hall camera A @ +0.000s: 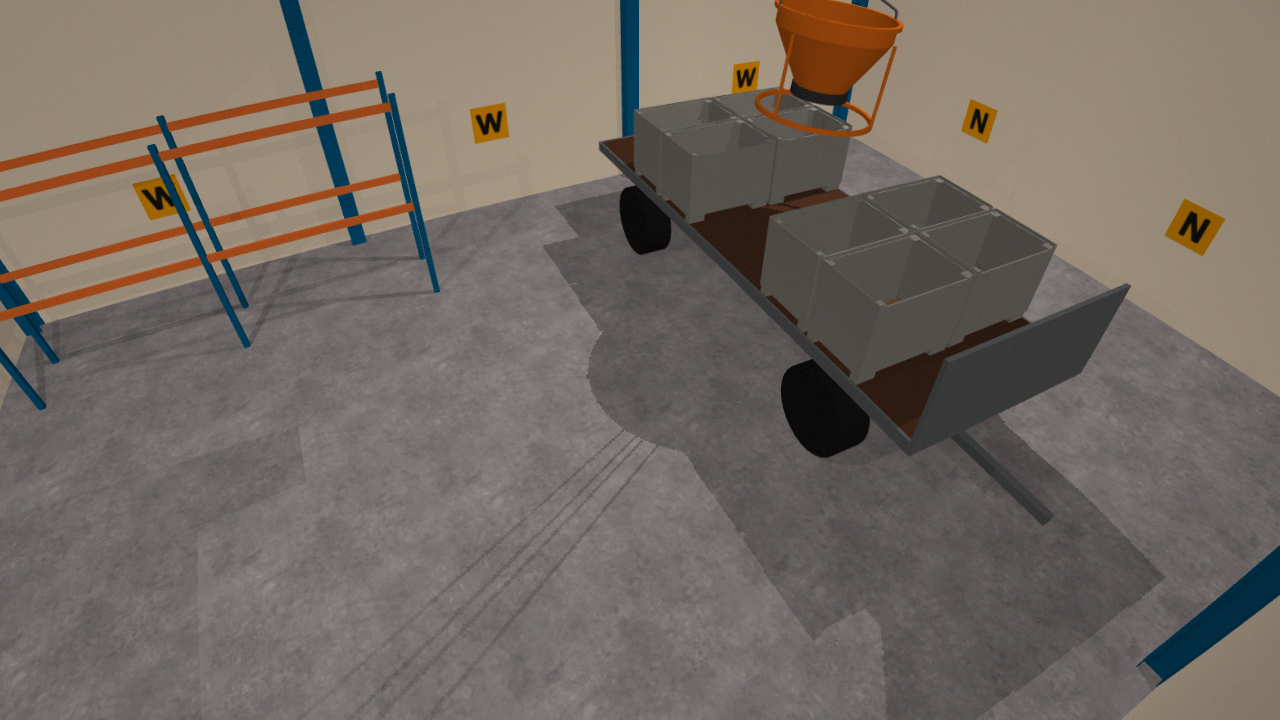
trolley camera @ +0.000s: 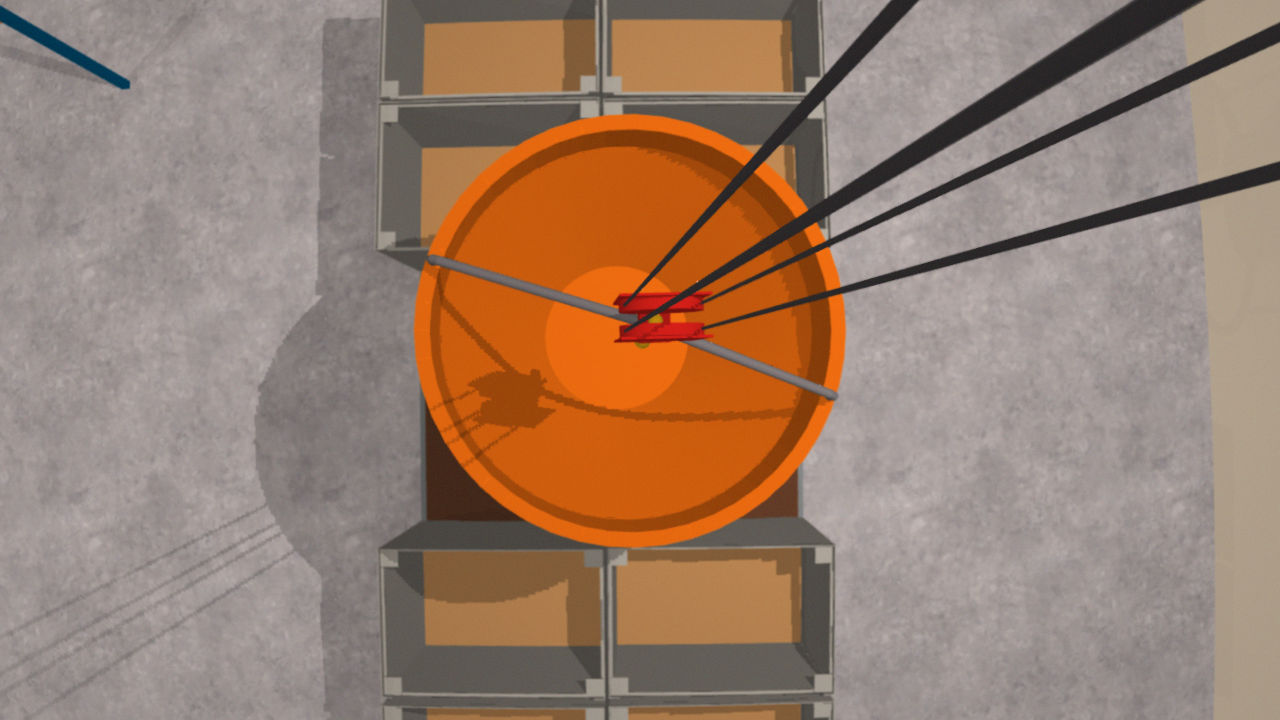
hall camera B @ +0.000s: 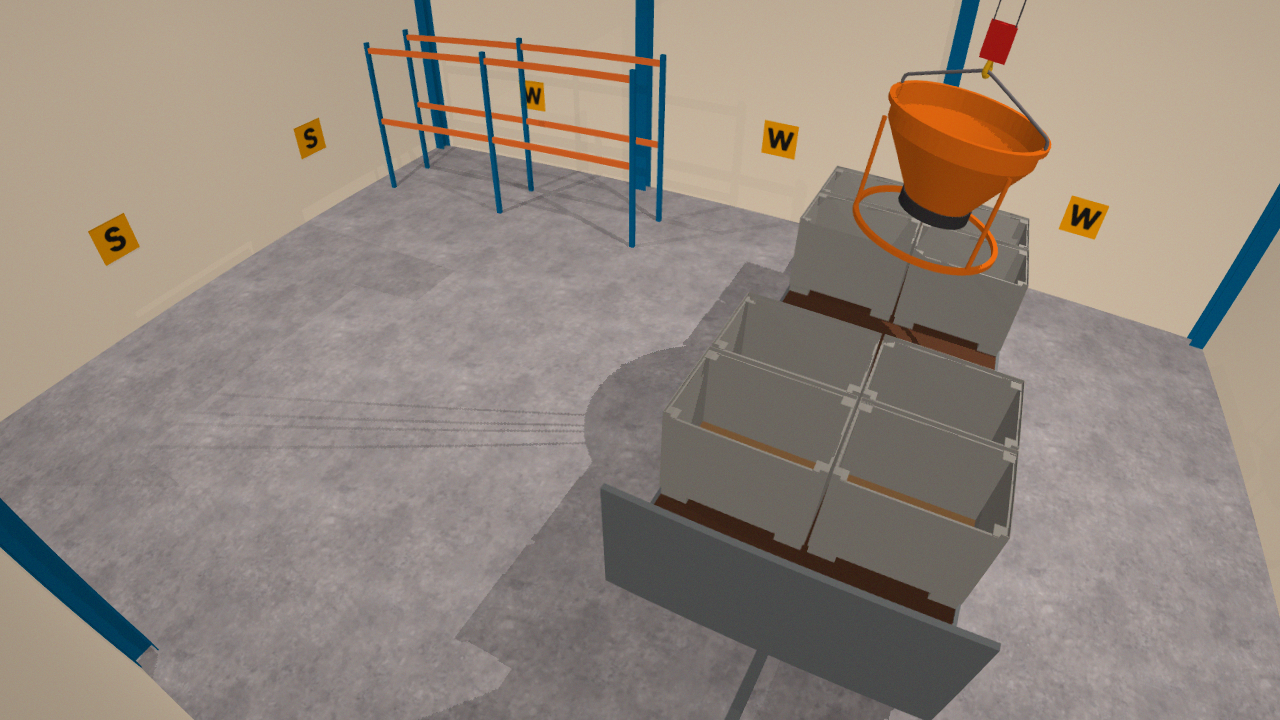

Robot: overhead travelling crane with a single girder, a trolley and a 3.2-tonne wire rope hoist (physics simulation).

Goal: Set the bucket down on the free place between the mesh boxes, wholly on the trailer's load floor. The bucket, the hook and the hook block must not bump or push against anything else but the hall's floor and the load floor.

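Note:
The orange bucket [hall camera A: 836, 49] [hall camera B: 962, 143] [trolley camera: 626, 465] hangs upright, with its foot ring above the box tops. My hook [hall camera B: 987, 68] [trolley camera: 655, 318] holds its grey bail, under the red hook block [hall camera B: 998, 41] [trolley camera: 662, 302]. In the trolley camera the bucket covers most of the gap and its rim overlaps the upper mesh boxes [hall camera A: 729, 174] [hall camera B: 850, 259] [trolley camera: 398, 179] and slightly the edge of the lower mesh boxes [hall camera A: 921, 331] [hall camera B: 733, 474] [trolley camera: 519, 667]. The brown load floor [hall camera A: 729, 241] [hall camera B: 832, 313] [trolley camera: 456, 492] shows between the groups. The foot ring is hidden from above.
The trailer's grey headboard [hall camera A: 1024, 367] [hall camera B: 787, 600] stands beyond the lower boxes. A blue and orange rack [hall camera A: 201, 214] [hall camera B: 489, 134] stands by a W wall. A round shadow [hall camera A: 635, 376] [hall camera B: 626, 402] [trolley camera: 295, 420] lies on the hall floor beside the trailer.

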